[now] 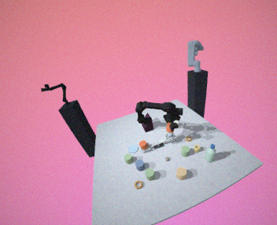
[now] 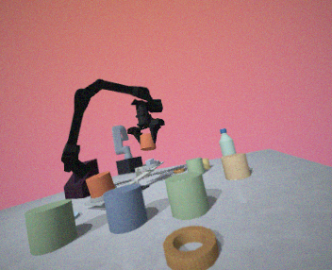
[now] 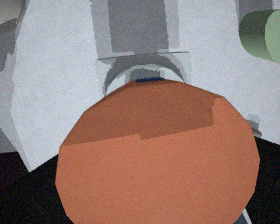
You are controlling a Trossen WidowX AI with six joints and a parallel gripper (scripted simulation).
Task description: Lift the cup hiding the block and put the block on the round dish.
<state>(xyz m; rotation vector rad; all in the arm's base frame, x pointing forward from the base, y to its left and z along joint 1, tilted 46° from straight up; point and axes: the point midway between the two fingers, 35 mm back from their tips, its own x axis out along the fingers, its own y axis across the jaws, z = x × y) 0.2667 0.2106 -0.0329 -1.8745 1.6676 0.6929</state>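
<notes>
The pale grey-blue block is 1 cm to the right of my gripper tip and 8 cm below it. From my gripper tip the other things lie so: orange cup (1 cm ahead, 29 cm to the right, 11 cm below); then small balance (1 cm ahead, 14 cm to the right, 13 cm below); then grey lump (18 cm ahead, 11 cm to the right, 16 cm below).
</notes>
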